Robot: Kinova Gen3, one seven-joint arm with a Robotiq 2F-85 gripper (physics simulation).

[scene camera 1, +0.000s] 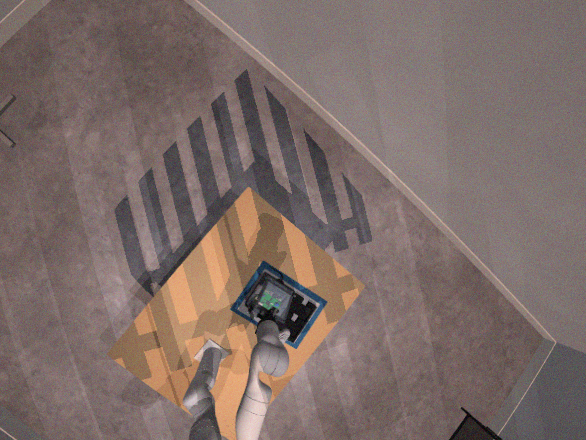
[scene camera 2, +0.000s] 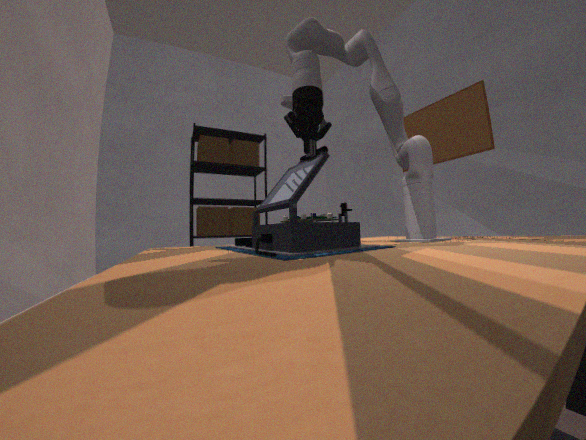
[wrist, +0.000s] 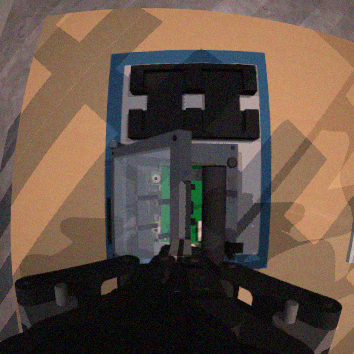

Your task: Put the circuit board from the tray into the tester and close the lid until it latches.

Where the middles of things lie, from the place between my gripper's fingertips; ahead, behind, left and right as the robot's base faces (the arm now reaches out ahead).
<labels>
My gripper is now 140 mm above the green circuit board (wrist: 196,185) and 20 mm to the left of it. The rest, counted from my hand: tester lid (scene camera 2: 292,185) 50 mm below, 30 mm ahead, 20 mm to the right.
</labels>
